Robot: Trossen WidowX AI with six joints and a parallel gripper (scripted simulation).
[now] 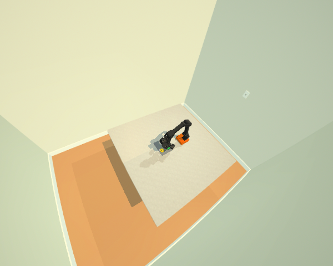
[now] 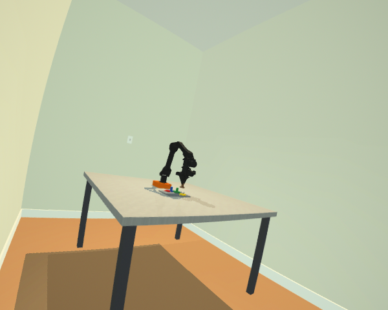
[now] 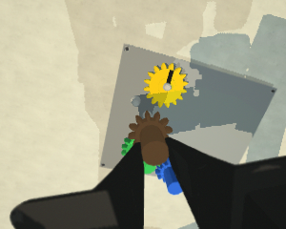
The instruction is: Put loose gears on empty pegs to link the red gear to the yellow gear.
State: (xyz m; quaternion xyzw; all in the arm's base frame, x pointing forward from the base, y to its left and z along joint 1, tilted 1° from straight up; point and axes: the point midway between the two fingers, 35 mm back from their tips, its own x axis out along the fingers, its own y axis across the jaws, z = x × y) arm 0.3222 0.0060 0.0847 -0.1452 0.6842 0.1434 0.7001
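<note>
Right now the brown gear is 1 cm below my gripper tip. Also, from my gripper tip: green gear (6 cm below, 5 cm behind, 1 cm to the right); red gear (9 cm to the right, 7 cm below, 6 cm behind); blue gear (7 cm behind, 6 cm to the right, 6 cm below).
</note>
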